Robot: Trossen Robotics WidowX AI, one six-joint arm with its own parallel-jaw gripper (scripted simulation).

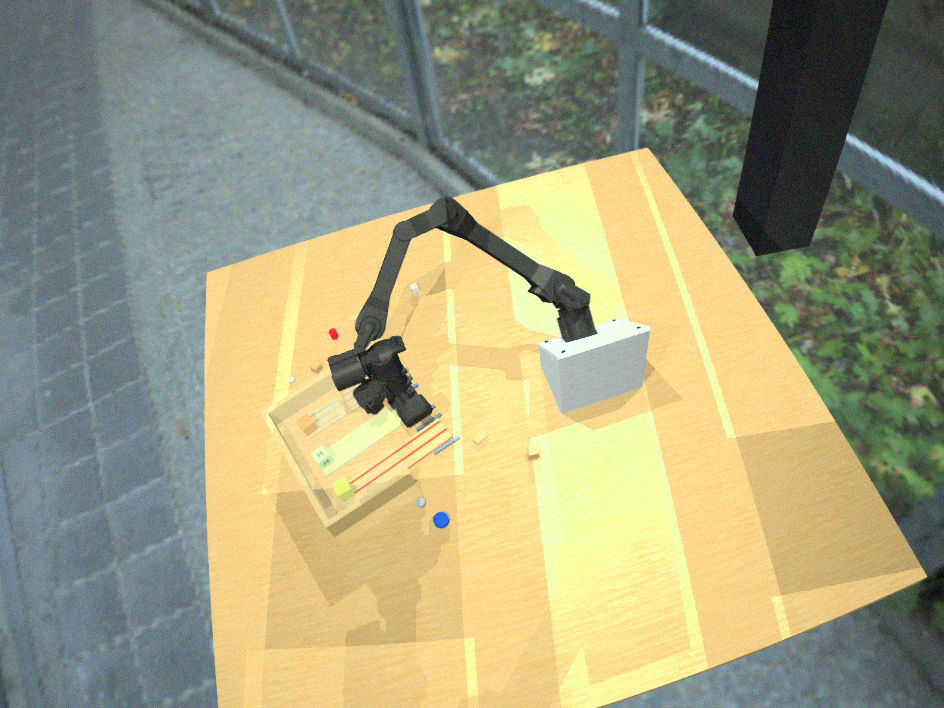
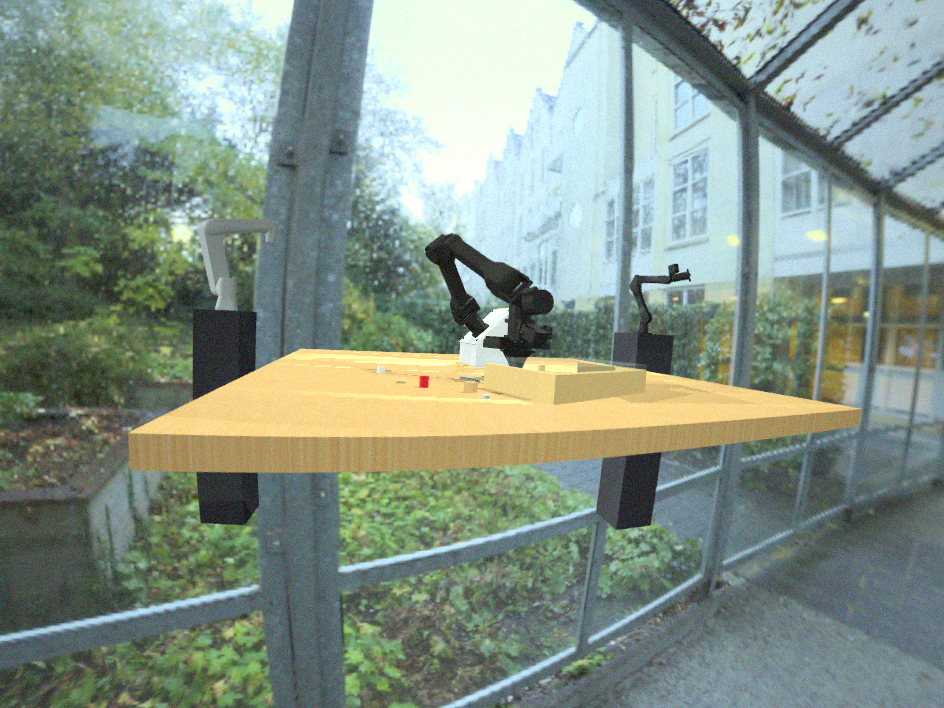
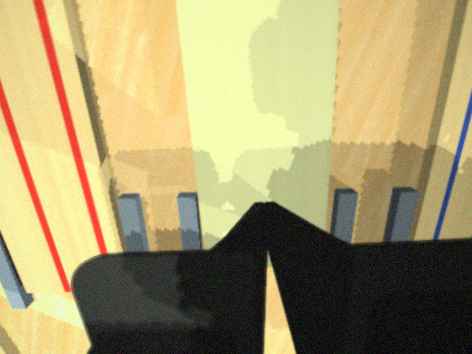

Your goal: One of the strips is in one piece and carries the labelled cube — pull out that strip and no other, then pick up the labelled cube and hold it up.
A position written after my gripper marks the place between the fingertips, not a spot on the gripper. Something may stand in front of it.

Note:
I see my gripper point(image 1: 404, 408).
My gripper is seen too in image 3 point(image 3: 263, 211).

